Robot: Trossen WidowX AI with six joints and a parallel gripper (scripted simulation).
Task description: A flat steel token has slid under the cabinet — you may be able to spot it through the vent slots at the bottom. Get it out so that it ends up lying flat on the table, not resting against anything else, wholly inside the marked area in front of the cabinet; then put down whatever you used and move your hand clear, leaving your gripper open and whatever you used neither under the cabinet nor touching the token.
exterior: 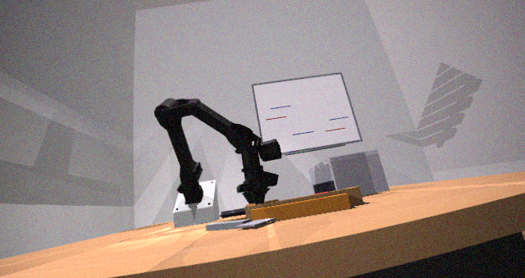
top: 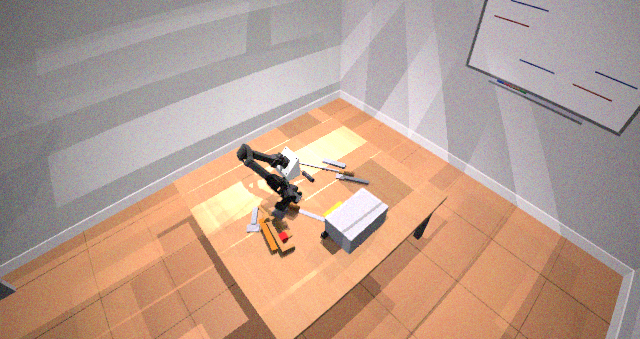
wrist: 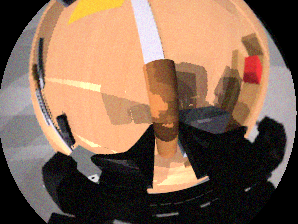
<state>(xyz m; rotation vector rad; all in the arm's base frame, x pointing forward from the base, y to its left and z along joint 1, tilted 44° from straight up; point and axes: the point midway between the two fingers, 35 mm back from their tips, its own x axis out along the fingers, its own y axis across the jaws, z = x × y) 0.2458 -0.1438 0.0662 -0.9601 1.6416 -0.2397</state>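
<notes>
My gripper tip is 10 mm short of the grey block, 60 mm to the left of it and 10 mm below it. From my gripper tip the other things lie so: orange bar (100 mm ahead, 210 mm to the right, 10 mm above); thin wooden stick (40 mm ahead, 120 mm to the right); red block (170 mm ahead, 150 mm to the right, 10 mm above).
</notes>
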